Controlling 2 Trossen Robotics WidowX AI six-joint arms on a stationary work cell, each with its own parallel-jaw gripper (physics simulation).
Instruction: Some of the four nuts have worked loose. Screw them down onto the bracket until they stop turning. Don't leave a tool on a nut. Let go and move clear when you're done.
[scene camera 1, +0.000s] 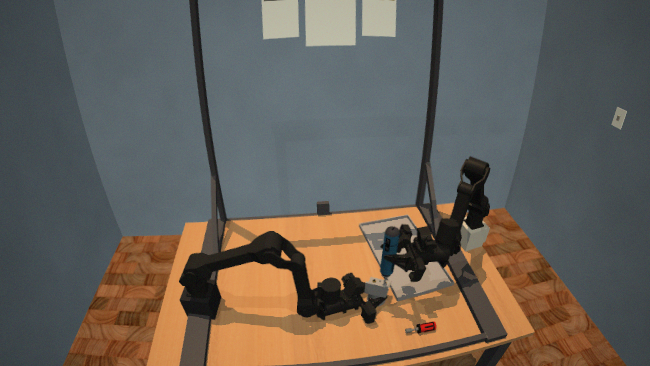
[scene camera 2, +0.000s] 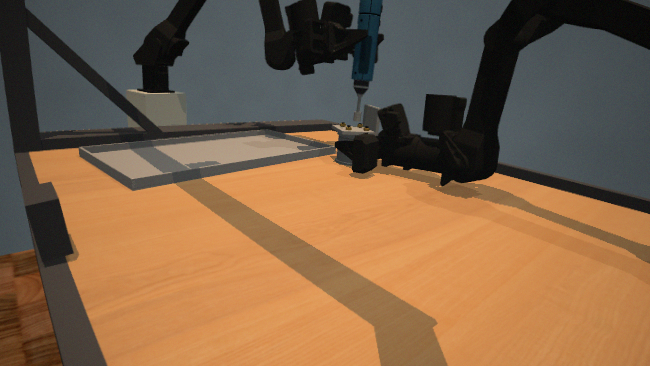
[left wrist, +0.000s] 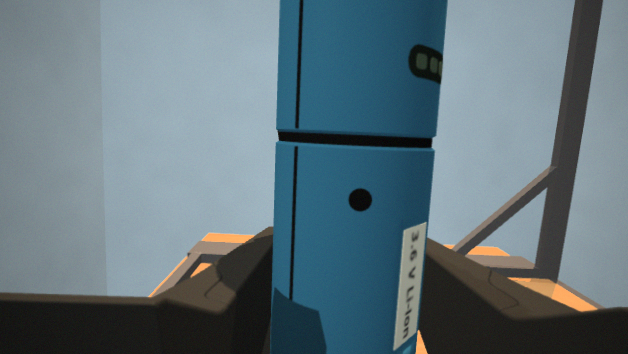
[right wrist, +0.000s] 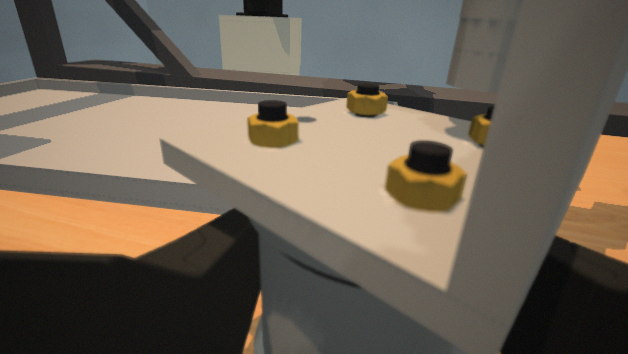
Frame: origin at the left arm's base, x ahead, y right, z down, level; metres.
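Seen in the pictures: left gripper, fingertip midpoint: (scene camera 1: 382, 251) (scene camera 2: 375, 34) (left wrist: 339, 241); right gripper, fingertip midpoint: (scene camera 2: 343, 142); left arm's base, link origin: (scene camera 1: 473, 223) (scene camera 2: 156, 91) (right wrist: 263, 16); right arm's base, link origin: (scene camera 1: 197, 289).
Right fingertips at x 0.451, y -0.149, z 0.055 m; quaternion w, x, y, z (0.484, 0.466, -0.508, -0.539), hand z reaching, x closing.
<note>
Pixels of each thing's top centre, then the offset from my right fingertips to it.
- left nut, top centre: (right wrist: 272, 116) dx +0.025, dy +0.023, dz -0.036 m
- far nut, top centre: (right wrist: 367, 92) dx -0.003, dy +0.002, dz -0.037 m
- partly hidden nut, top centre: (right wrist: 500, 118) dx +0.017, dy -0.027, dz -0.037 m
- blue power screwdriver, top centre: (scene camera 1: 392, 228) dx +0.013, dy -0.025, dz -0.282 m
- red screwdriver, top centre: (scene camera 1: 421, 325) dx -0.061, dy -0.173, dz +0.006 m
The grey bracket (scene camera 1: 375, 287) (scene camera 2: 371, 116) (right wrist: 320, 175) has an upright plate and a flat top with four brass nuts on black studs. In the right wrist view these are a near nut (right wrist: 426, 184), a left nut (right wrist: 273, 131), a far nut (right wrist: 367, 102) and a partly hidden nut (right wrist: 481, 131). My right gripper (scene camera 1: 374, 294) (right wrist: 362, 210) is shut on the bracket, below its top. My left gripper (scene camera 1: 391, 252) (left wrist: 339, 241) is shut on the blue power screwdriver (scene camera 1: 388, 266) (scene camera 2: 366, 47) (left wrist: 355, 170). Its socket (scene camera 2: 357, 116) (right wrist: 475, 55) hangs just above the nuts, apart from them.
A shallow grey tray (scene camera 1: 425, 295) (scene camera 2: 105, 167) lies beside the bracket, under my left arm. A red screwdriver (scene camera 1: 426, 327) lies on the table near the front edge. Dark frame posts (scene camera 1: 200, 100) (left wrist: 562, 150) stand at the table's sides.
</note>
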